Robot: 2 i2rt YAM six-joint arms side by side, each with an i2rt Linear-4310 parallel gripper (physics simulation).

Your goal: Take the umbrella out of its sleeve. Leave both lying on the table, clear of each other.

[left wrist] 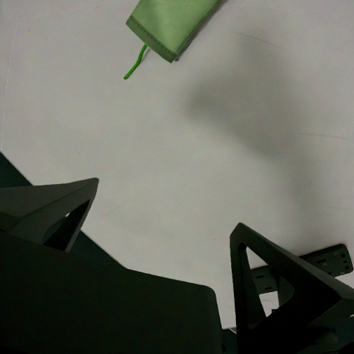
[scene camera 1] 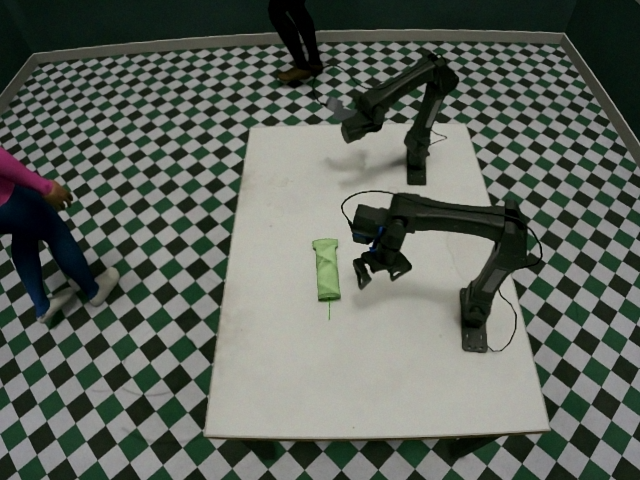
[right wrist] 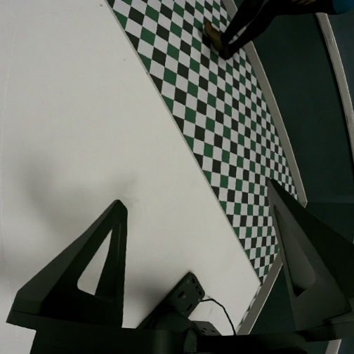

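A light green sleeve point(scene camera 1: 327, 273) point(left wrist: 172, 25) lies on the table, its upper end flared in scene camera 1. A thin green cord point(scene camera 1: 329, 311) point(left wrist: 135, 65) sticks out of its lower, hemmed end. The umbrella's body cannot be made out apart from the sleeve. My left gripper point(scene camera 1: 378, 283) point(left wrist: 170, 209) is open and empty, above the table to the right of the sleeve's lower half, touching nothing. My right gripper point(right wrist: 190, 195) is open and empty, high over the table's far end, away from the sleeve; its fingers are hard to make out in scene camera 1.
The white table point(scene camera 1: 289, 372) point(left wrist: 120, 145) point(right wrist: 100, 125) has its far edge near the right arm. The left arm's base point(scene camera 1: 474, 338) and the right arm's base point(scene camera 1: 416, 175) stand along the table's right side. Two people stand on the checkered floor, beyond the table and to its left.
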